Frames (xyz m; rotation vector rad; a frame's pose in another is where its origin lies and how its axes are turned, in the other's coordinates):
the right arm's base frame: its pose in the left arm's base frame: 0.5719 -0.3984 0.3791 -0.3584 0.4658 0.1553
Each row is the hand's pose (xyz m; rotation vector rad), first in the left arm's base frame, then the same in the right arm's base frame.
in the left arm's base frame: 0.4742 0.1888 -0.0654 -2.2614 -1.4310 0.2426
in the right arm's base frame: 0.1584 0.7000 -0.1919 -2.1878 -1.3620 -0.5804
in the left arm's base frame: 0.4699 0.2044 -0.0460 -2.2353 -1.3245 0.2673
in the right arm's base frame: 0.1466 0.7096 -0.1717 -2.1387 -1.2834 -0.5375
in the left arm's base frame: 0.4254 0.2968 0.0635 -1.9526 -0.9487 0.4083
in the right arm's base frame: 0.0624 0.7722 -0.0644 -1.7981 -1.0623 -0.3047
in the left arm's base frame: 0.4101 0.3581 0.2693 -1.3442 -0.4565 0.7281
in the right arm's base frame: -0.0427 0.7704 0.1234 -1.1858 -0.8020 0.1832
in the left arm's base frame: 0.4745 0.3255 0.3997 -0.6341 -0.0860 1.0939
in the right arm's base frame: -0.0485 0.6862 0.2463 -0.5490 -0.6121 0.7391
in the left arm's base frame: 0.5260 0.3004 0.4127 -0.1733 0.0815 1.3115
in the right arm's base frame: -0.0107 0.6474 0.2689 -0.1583 -0.5234 1.0829
